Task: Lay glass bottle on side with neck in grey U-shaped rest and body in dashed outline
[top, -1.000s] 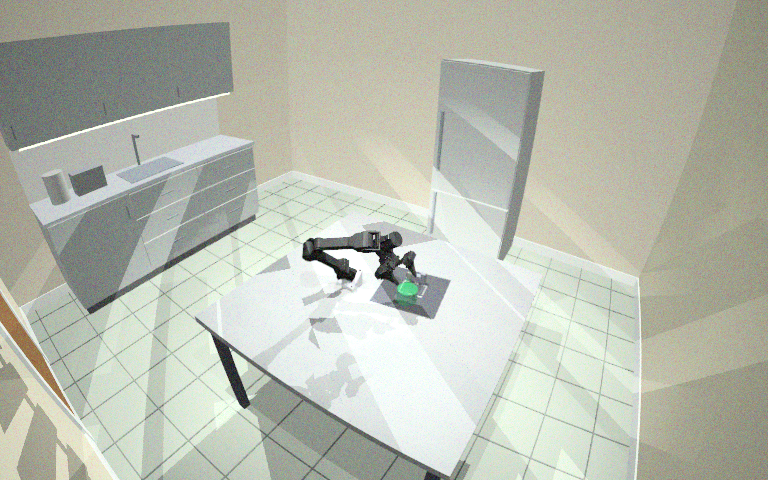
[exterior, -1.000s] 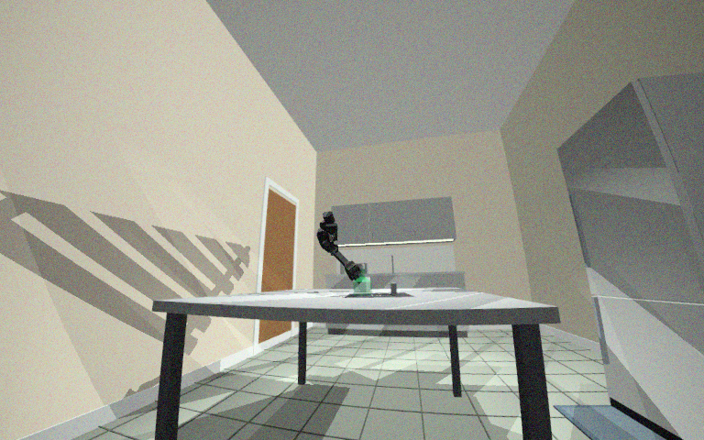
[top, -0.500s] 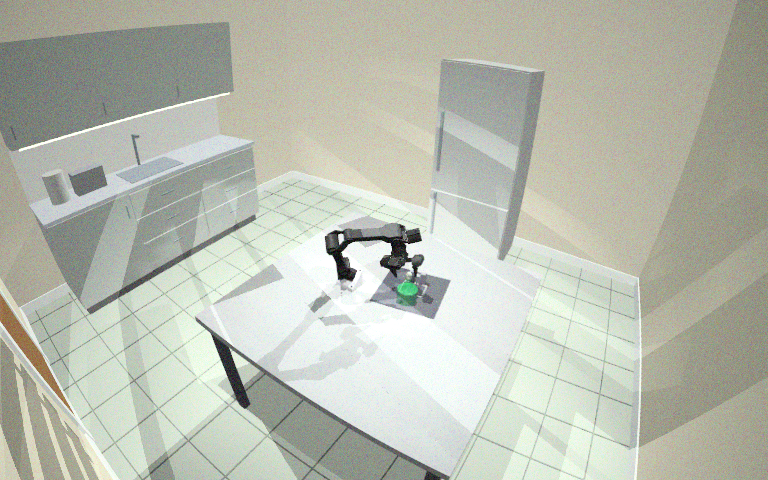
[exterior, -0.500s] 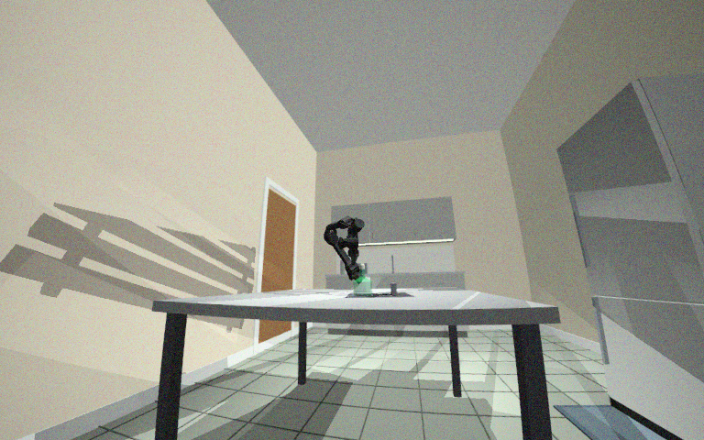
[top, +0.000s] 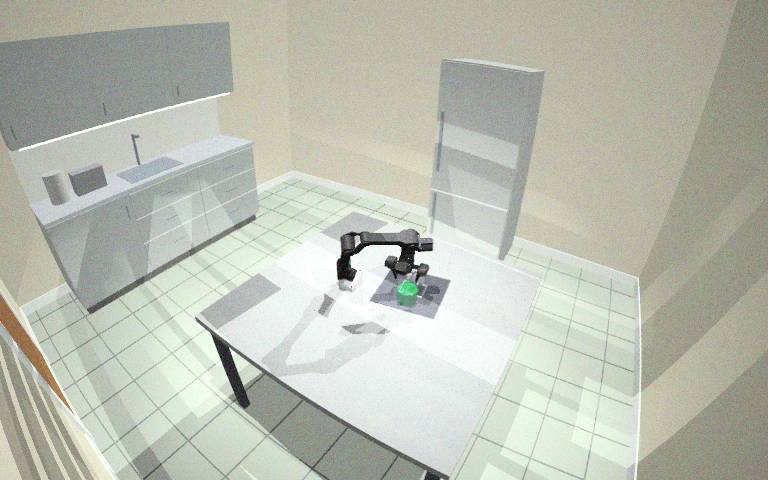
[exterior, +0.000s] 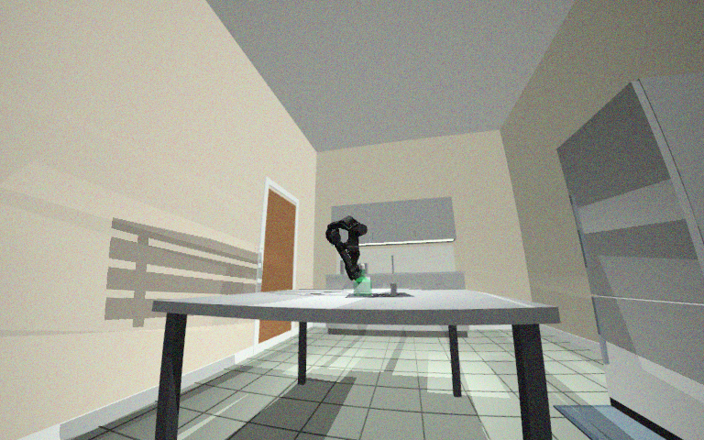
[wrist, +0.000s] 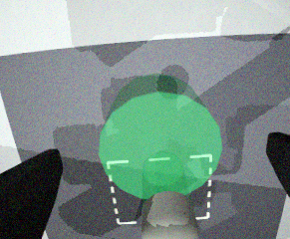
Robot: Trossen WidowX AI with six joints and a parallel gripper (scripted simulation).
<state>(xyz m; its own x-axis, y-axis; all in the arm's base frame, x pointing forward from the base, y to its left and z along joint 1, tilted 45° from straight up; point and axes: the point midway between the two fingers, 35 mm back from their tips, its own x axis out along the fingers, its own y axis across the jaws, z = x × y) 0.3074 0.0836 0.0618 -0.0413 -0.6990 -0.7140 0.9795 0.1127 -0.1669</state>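
Now: gripper tip 5 cm above the green glass bottle, 4 cm to the right of it and 1 cm past it. From my gripper tip the other things lie so: dark grey mat (14 cm below, 12 cm to the left, 3 cm behind).
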